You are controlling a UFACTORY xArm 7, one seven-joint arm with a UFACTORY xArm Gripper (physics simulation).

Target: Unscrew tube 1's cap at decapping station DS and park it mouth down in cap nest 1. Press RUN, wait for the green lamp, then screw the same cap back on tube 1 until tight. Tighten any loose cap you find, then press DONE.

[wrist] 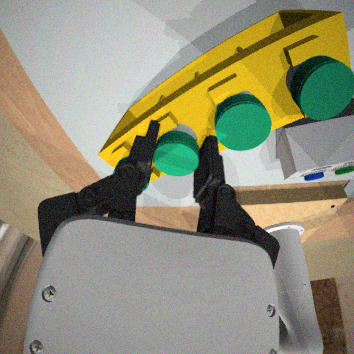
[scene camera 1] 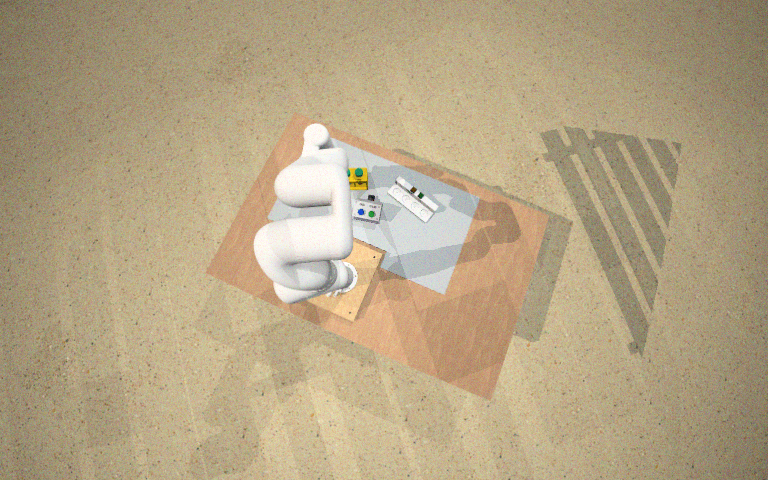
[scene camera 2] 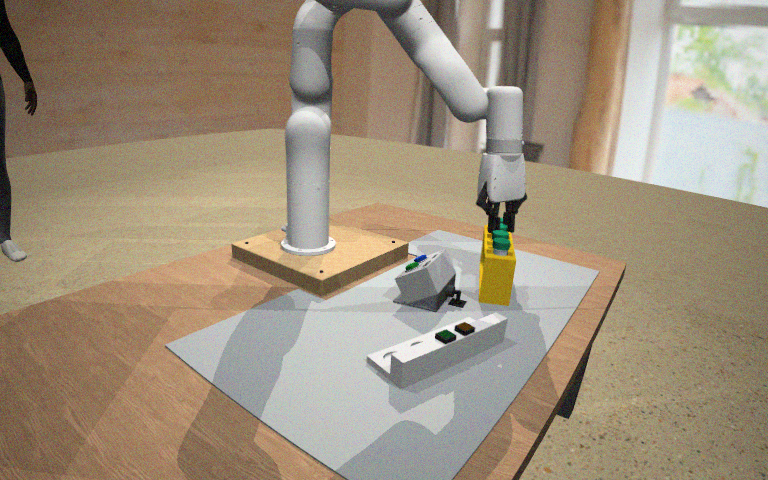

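Pixels of known places: gripper, fingertip midpoint: (wrist: 178,141) (scene camera 2: 501,232); arm's base at its link origin: (wrist: 279,231) (scene camera 2: 308,246).
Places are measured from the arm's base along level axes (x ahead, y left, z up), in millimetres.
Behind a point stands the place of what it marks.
A yellow rack (scene camera 1: 357,184) {x 396, y 144, z -29 mm} (scene camera 2: 496,278) {x 421, y 103, z 22 mm} (wrist: 192,92) {x 397, y 209, z 62 mm} holds a row of tubes with green caps. My gripper (scene camera 2: 501,228) {x 365, y 222, z 74 mm} (wrist: 178,141) {x 365, y 222, z 74 mm} points down over the row, and its black fingers are shut on one green cap (wrist: 176,155) {x 364, y 222, z 89 mm}, third from the right in the wrist view. To its right are a middle cap (wrist: 243,124) {x 387, y 179, z 88 mm} and a large cap (wrist: 322,89) {x 410, y 137, z 88 mm}; another cap is mostly hidden behind the left finger. A white strip (scene camera 1: 410,203) {x 423, y -111, z -22 mm} (scene camera 2: 447,355) {x 473, y -145, z -8 mm} has round nests and dark green and brown squares; no cap shows in its visible nests. Tube numbers are not readable.
A grey sloped box (scene camera 1: 368,210) {x 292, y 20, z 41 mm} (scene camera 2: 430,283) {x 344, y -8, z 22 mm} (wrist: 320,150) {x 321, y 70, z 35 mm} with blue and green buttons stands beside the rack. A small black fixture (scene camera 2: 457,298) {x 368, y 54, z -21 mm} is next to it. The arm's base stands on a wooden board (scene camera 1: 368,271) {x 69, y -85, z 0 mm} (scene camera 2: 362,266) {x 153, y 19, z -9 mm}. The arm hides part of the rack from above.
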